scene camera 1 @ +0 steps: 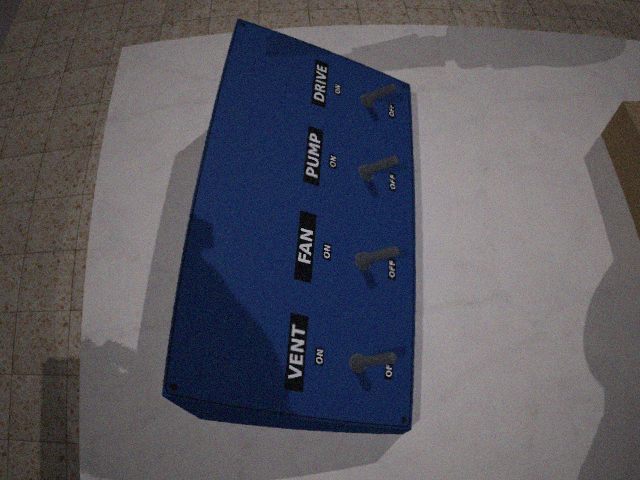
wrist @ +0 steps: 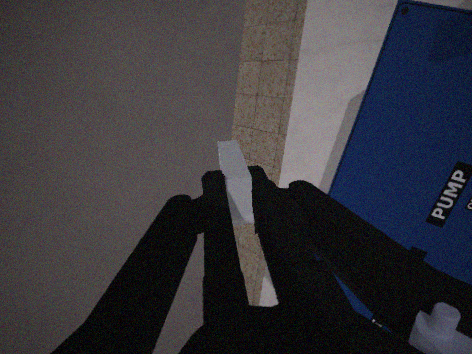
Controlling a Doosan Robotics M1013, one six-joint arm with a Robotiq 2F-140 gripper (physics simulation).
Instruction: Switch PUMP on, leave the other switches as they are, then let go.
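Frame: origin at the arm's base, x ahead, y left, z up, level; metres.
Where they show: gripper, fingertip midpoint: (wrist: pixel 228 158).
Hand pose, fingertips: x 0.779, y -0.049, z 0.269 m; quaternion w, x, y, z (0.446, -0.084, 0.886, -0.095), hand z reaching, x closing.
Note:
Things, the pixels of their centre, and the offset from my fingertips. Level surfaces: height alone.
- blue switch panel, body centre: (scene camera 1: pixel 304 222) (wrist: pixel 430 223) dx -0.110, dy +0.084, dz -0.313 m
- PUMP lever, body centre: (scene camera 1: pixel 381 165) dx -0.205, dy +0.033, dz -0.264 m
- DRIVE lever, body centre: (scene camera 1: pixel 381 92) dx -0.215, dy -0.087, dz -0.264 m
- FAN lever, body centre: (scene camera 1: pixel 379 255) dx -0.194, dy +0.152, dz -0.264 m
- VENT lever, body centre: (scene camera 1: pixel 376 359) dx -0.183, dy +0.272, dz -0.264 m
- PUMP label, body centre: (scene camera 1: pixel 313 154) (wrist: pixel 449 195) dx -0.123, dy +0.025, dz -0.253 m
- white table, surface height: dz -0.377 m
The blue switch panel (scene camera 1: pixel 258 180) (wrist: pixel 405 125) carries a row of levers. The PUMP lever (scene camera 1: pixel 379 167) leans to its OFF side. The DRIVE lever (scene camera 1: pixel 379 95), FAN lever (scene camera 1: pixel 378 257) and VENT lever (scene camera 1: pixel 373 360) also lean to OFF. The PUMP label (scene camera 1: pixel 313 156) (wrist: pixel 448 195) shows at the right of the wrist view, but its lever cannot be made out there. My gripper (wrist: pixel 228 158) is shut and empty, its pale fingertips together, left of the panel in the wrist view. The gripper does not show in the scene view.
The panel stands on a white table (scene camera 1: pixel 496 206) (wrist: pixel 320 85). Part of a tan block (scene camera 1: pixel 622 139) shows at the right edge of the scene view. Tiled floor (scene camera 1: pixel 46 180) (wrist: pixel 265 75) lies beyond the table edge. Broad shadows fall on the table and panel.

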